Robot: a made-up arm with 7 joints. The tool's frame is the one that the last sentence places.
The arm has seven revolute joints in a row. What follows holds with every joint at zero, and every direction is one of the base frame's. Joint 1 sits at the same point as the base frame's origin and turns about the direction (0.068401, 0.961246, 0.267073), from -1.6 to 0.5 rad. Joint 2 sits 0.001 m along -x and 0.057 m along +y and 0.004 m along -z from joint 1 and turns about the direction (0.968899, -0.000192, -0.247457), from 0 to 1.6 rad. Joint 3 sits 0.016 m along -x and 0.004 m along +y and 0.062 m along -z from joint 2 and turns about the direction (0.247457, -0.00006, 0.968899), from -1.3 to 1.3 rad. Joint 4 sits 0.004 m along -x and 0.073 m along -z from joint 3 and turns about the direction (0.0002, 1, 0.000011), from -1.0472 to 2.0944 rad. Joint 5 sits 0.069 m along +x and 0.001 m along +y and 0.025 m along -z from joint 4 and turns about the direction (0.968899, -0.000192, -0.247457), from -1.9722 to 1.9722 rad. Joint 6 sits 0.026 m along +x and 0.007 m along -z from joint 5 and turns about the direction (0.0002, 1, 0.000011), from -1.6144 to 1.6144 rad. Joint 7 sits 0.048 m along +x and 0.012 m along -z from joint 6 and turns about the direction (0.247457, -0.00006, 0.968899), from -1.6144 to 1.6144 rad. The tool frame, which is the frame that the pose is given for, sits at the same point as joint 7; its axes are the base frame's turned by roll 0, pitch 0.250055 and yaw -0.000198 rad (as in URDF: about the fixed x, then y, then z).
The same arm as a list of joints. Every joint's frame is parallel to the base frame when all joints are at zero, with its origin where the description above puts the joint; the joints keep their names.
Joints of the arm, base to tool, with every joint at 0 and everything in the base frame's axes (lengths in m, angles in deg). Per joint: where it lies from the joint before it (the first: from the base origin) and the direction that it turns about. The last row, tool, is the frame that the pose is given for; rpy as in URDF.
joint 1: axis 0.068403 0.961235 0.26711 xyz 0.0000 0.0000 0.0000
joint 2: axis 0.968889 -0.0002 -0.247497 xyz -0.0010 0.0570 -0.0040
joint 3: axis 0.247497 -0.0001 0.968889 xyz -0.0160 0.0040 -0.0620
joint 4: axis 0.0002 1 0 xyz -0.0040 0.0000 -0.0730
joint 5: axis 0.968889 -0.0002 -0.247497 xyz 0.0690 0.0010 -0.0250
joint 6: axis 0.0002 1 0 xyz 0.0260 0.0000 -0.0070
joint 7: axis 0.247497 -0.0001 0.968889 xyz 0.0480 0.0000 -0.0120
tool: xyz 0.0000 0.0000 0.0000 rpy 0.00 14.33 -0.01
Joint limits (deg, base to tool): -91.67..28.65 0.00..91.67 -74.48..74.48 -60.00..120.00 -113.00..113.00 -92.50..92.50 -92.50..92.50

